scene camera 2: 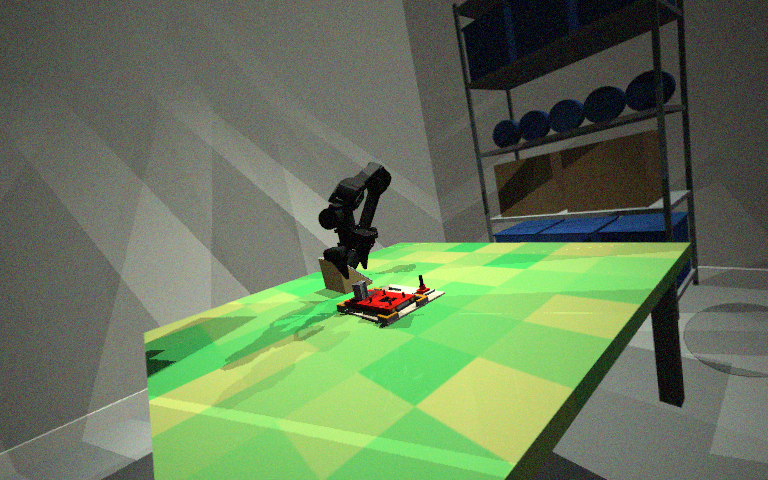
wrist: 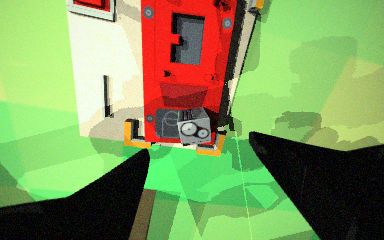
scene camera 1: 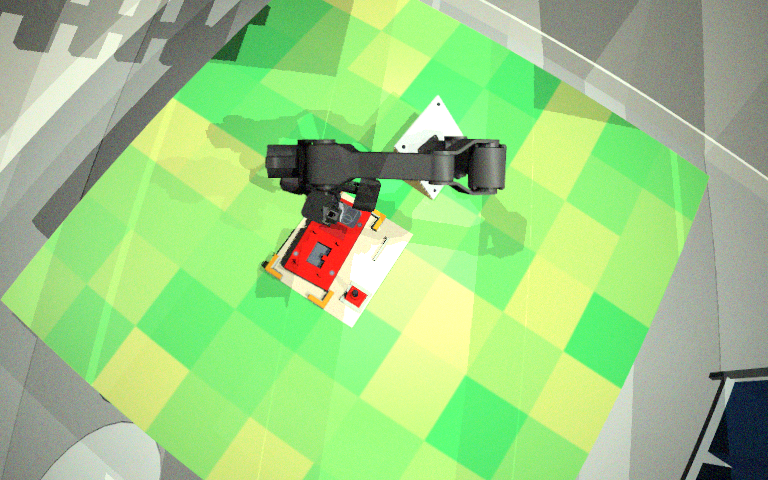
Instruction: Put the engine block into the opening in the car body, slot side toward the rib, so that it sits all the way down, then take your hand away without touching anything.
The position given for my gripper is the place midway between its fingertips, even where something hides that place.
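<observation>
My gripper (scene camera 1: 332, 201) is open, and there's nothing in it. You'd find the gripper (scene camera 2: 356, 274) in scene camera 2 as well, and the wrist view shows the gripper (wrist: 199, 144) too. There's also a grey engine block (wrist: 194, 126).
</observation>
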